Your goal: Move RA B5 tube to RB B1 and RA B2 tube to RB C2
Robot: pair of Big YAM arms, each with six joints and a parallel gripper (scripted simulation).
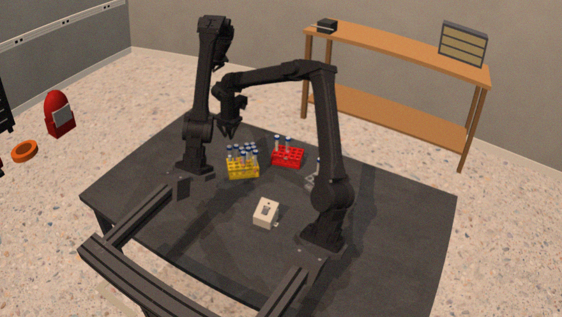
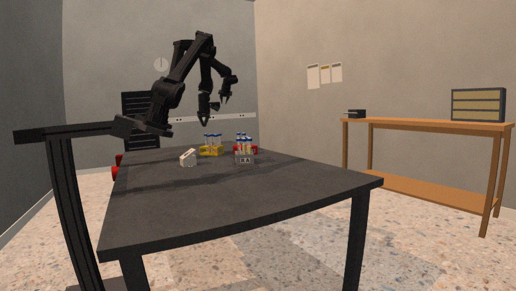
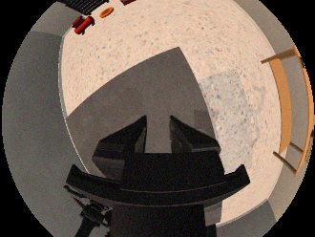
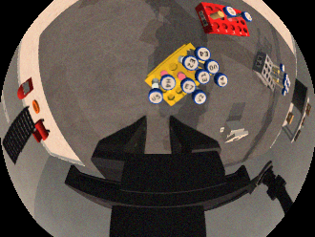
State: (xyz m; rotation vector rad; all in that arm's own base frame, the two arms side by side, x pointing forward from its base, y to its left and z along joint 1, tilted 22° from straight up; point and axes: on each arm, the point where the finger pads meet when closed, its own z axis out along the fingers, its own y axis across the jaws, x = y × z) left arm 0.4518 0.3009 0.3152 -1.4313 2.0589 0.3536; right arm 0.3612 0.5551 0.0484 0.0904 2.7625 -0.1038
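Now: right hand 21 cm short of the red rack, 15 cm to the left of it and 15 cm above it.
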